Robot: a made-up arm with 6 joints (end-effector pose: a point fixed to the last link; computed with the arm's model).
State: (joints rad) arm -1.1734 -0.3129 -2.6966 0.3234 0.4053 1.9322
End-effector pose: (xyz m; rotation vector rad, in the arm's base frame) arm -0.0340 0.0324 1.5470 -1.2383 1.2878 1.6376
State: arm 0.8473 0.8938 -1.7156 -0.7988 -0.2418 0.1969
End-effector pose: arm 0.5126 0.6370 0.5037 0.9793 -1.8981 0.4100
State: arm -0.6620 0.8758 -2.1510 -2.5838 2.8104 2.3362
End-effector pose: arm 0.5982 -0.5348 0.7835 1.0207 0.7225 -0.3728
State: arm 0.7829 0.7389 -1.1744 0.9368 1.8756 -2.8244
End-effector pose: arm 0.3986 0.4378 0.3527 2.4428 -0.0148 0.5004
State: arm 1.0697 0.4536 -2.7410 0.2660 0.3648 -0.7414
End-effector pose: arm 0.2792 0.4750 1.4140 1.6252 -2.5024 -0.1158
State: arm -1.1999 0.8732 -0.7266 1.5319 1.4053 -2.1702
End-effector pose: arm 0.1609 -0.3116 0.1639 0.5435 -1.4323 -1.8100
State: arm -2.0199 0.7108 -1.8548 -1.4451 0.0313 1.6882
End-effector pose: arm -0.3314 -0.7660 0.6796 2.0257 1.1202 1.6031
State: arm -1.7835 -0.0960 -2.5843 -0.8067 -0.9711 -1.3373
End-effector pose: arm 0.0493 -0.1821 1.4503 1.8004 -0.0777 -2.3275
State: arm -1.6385 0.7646 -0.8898 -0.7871 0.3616 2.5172
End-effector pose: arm -0.0274 -0.4365 0.2107 1.5105 -0.7107 1.7796
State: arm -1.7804 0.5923 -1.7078 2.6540 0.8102 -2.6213
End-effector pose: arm -0.2148 -0.8035 0.7128 1.5363 2.1912 0.9217
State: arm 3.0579 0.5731 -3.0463 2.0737 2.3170 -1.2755
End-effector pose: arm -0.3737 0.0141 1.4080 -1.0614 -2.1693 -0.3857
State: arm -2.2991 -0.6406 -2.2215 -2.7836 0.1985 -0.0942
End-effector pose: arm -0.0414 -0.0185 1.5039 -1.6974 1.3731 1.0354
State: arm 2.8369 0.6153 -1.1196 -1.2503 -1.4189 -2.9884
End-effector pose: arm -0.5380 0.1329 0.4221 -0.5370 0.2783 0.8886
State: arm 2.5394 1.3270 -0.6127 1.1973 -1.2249 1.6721
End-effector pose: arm 0.0264 0.1131 0.1777 0.5894 -1.2869 -1.0168
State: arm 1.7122 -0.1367 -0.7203 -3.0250 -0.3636 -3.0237
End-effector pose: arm -0.0005 0.5459 0.5836 0.8499 -1.1689 0.4859
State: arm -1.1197 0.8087 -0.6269 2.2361 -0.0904 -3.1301
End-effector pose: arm 0.0656 -0.2713 0.1784 -0.4503 -0.7851 -0.7628
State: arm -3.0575 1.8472 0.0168 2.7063 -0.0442 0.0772
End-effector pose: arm 0.3437 0.1161 0.6614 0.2173 -2.9649 -0.4422
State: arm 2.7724 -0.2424 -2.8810 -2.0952 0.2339 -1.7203
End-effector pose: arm 0.0443 0.0166 1.5345 0.3290 2.1014 -0.3633
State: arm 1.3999 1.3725 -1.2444 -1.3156 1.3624 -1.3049
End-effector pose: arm 0.1200 0.2491 0.0305 -0.0905 1.0992 2.8109
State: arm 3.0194 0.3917 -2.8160 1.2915 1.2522 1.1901
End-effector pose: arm -0.4825 0.0586 1.4168 0.2963 0.7407 1.1692
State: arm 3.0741 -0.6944 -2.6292 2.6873 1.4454 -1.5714
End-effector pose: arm 0.4083 0.0333 1.4557 -0.9113 -2.1097 1.0450
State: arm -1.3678 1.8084 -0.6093 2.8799 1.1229 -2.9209
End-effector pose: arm -0.0838 0.2168 0.1725 -0.9345 -0.5538 -1.9806
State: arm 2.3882 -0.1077 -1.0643 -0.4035 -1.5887 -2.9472
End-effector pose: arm -0.4353 0.3903 0.8632 -0.1395 1.4664 0.1893
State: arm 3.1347 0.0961 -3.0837 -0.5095 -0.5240 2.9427
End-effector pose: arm -0.0273 -0.0165 1.5065 0.2674 2.3011 0.3111
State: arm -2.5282 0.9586 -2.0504 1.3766 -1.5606 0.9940
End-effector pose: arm -0.6500 -0.3624 0.6583 0.6179 0.3762 -0.6893
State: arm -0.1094 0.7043 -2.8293 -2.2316 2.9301 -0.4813
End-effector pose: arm 0.5903 -0.1918 1.2066 -2.2667 0.0226 -0.9743
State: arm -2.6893 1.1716 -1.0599 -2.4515 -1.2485 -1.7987
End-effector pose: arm -0.2235 -0.0862 0.1887 -0.4561 -2.1108 1.2335
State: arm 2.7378 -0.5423 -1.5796 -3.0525 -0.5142 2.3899
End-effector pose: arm -0.3447 0.1925 1.2626 2.9350 -0.6550 0.6061
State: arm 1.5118 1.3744 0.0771 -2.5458 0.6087 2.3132
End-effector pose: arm 0.0398 -0.3111 0.4619 -0.2237 -0.5764 1.6361
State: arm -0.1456 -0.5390 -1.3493 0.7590 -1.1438 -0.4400
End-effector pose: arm 0.3583 -0.1150 1.2606 0.1499 1.8565 1.0063
